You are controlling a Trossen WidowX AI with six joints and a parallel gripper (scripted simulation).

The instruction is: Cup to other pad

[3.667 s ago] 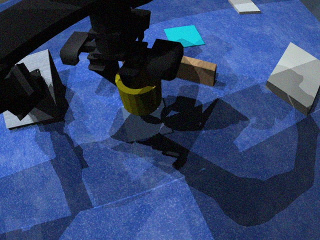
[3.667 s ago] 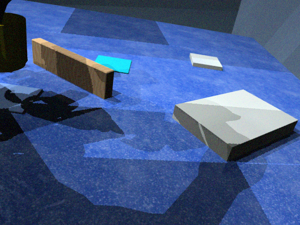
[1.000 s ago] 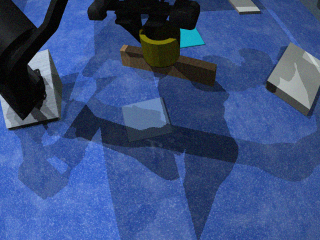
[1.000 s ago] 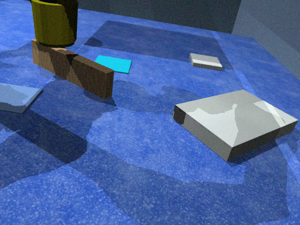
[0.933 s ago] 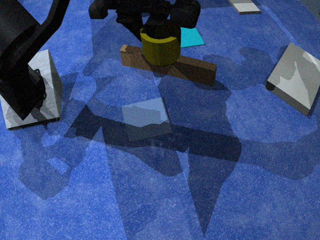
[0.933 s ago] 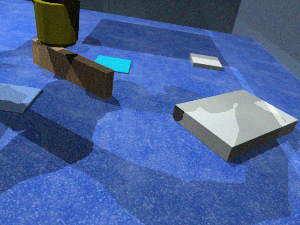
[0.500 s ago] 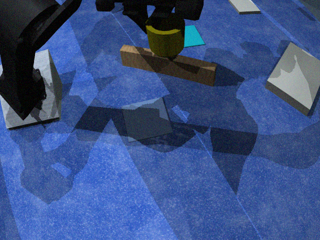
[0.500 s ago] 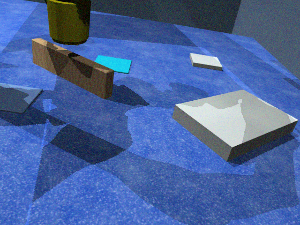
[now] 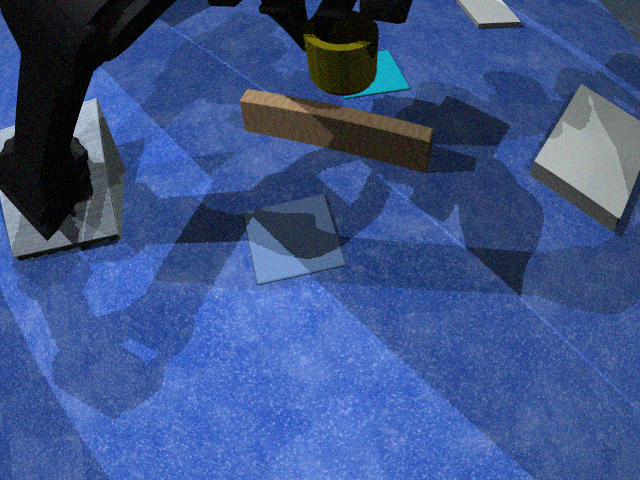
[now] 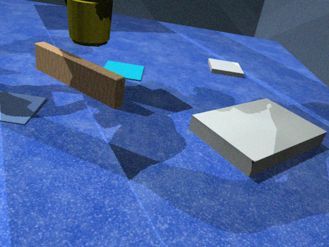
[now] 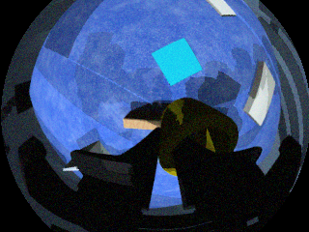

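Now: gripper tip 12 cm above the cyan pad, 8 cm short of it and 7 cm to the right of it. Also, from my gripper tip: yellow cup (2 cm to the right, 2 cm ahead); then pale grey box (31 cm ahead, 13 cm to the right, 10 cm below); then wooden block (9 cm below, 4 cm to the right, 1 cm ahead).
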